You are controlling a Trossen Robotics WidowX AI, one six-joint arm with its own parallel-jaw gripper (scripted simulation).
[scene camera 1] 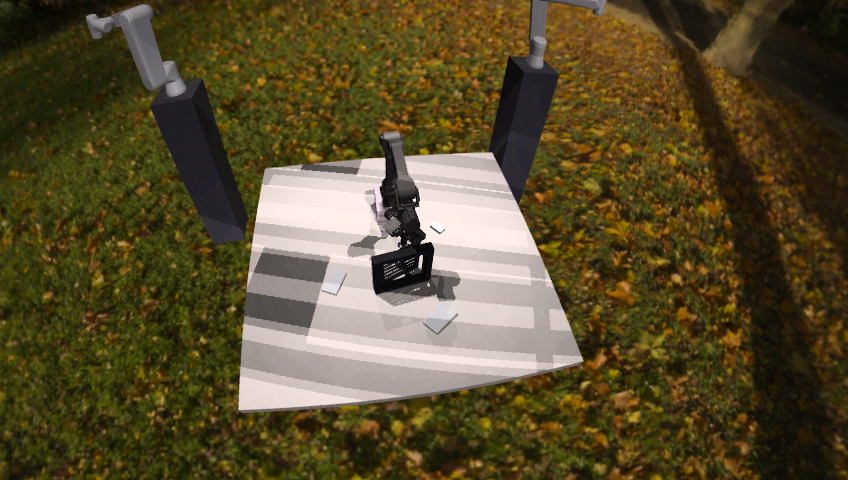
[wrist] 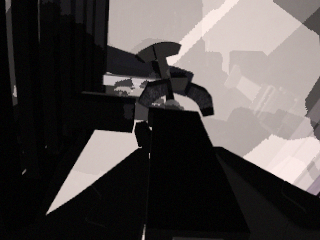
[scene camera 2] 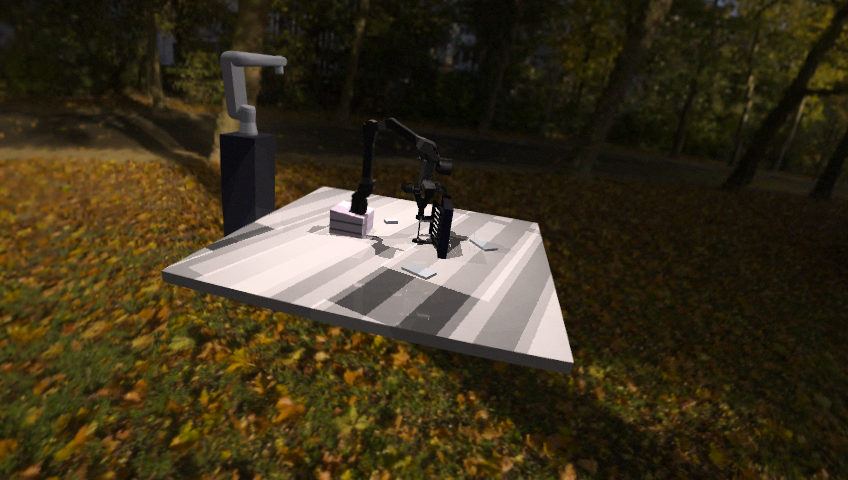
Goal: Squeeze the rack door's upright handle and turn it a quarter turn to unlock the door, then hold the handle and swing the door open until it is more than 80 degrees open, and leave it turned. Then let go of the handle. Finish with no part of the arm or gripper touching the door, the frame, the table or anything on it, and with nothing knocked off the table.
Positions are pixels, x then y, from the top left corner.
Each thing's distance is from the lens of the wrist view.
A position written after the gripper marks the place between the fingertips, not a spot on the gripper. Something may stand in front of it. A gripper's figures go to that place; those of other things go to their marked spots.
gripper point(wrist: 179, 158): 0.10 m
black rack point(wrist: 61, 83): 0.14 m
